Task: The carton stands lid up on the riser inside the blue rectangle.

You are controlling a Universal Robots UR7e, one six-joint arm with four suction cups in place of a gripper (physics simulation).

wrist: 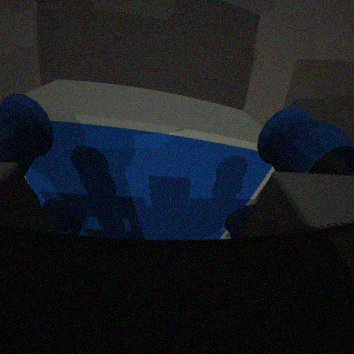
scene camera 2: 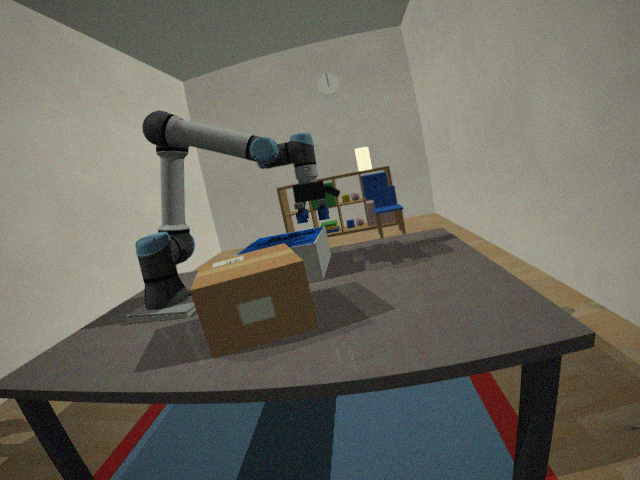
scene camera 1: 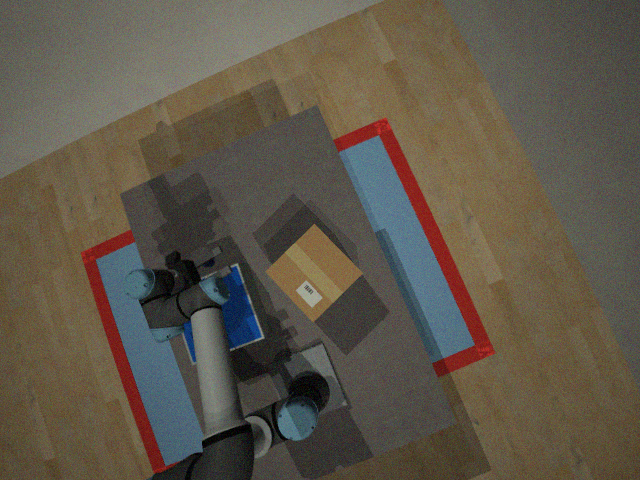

Scene:
riser: wrist; scene camera 2; scene camera 1 246,321
same spot on riser: [wrist: 139,163] = [scene camera 2: 308,235]

